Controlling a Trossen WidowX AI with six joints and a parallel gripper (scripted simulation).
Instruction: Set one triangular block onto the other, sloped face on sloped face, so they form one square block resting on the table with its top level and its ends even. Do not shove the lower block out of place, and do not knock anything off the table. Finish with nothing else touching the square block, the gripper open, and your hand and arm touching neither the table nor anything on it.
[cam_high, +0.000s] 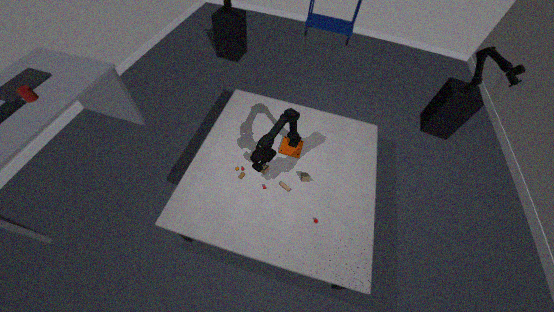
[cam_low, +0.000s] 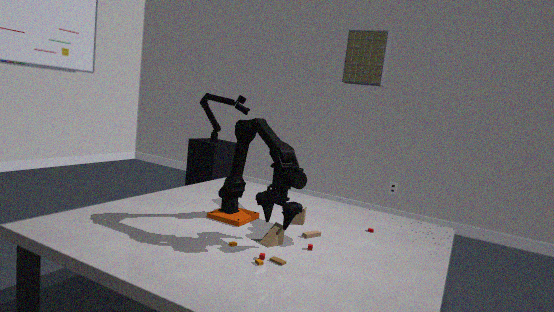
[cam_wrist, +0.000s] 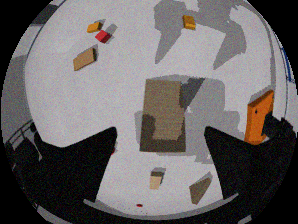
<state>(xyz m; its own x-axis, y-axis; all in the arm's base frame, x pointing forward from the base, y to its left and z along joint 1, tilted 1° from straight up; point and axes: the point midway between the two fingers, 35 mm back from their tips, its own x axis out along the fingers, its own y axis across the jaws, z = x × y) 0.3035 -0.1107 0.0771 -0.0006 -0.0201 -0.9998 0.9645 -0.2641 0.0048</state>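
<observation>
Right now my gripper tip is 5 cm above the tan triangular block and 1 cm to the right of it.
</observation>
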